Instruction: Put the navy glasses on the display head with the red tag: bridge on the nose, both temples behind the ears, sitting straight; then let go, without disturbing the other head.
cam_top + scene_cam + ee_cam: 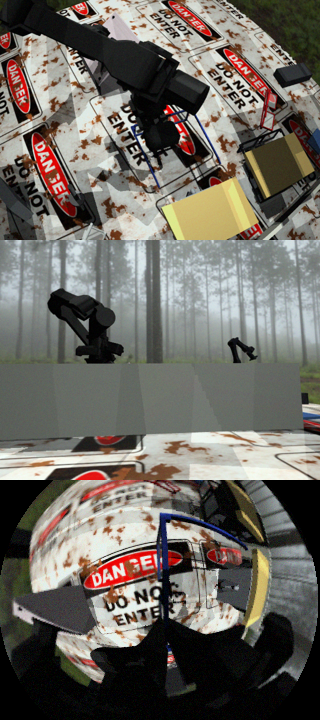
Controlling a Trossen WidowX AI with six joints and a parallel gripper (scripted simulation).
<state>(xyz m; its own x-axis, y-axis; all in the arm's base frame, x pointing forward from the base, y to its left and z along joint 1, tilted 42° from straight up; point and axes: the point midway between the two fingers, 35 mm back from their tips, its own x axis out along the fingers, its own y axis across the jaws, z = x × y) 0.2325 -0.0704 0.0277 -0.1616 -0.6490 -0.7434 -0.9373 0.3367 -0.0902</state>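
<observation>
Right now my gripper tip is 22 cm short of the display head, 3 cm to the left of it and 3 cm above it. From my gripper tip the other things lie so: dark block (12 cm ahead, 58 cm to the left, 6 cm below); then metal peg (1 cm ahead, 22 cm to the right, 6 cm below); then blue tag (34 cm ahead, 43 cm to the left, 8 cm below).
</observation>
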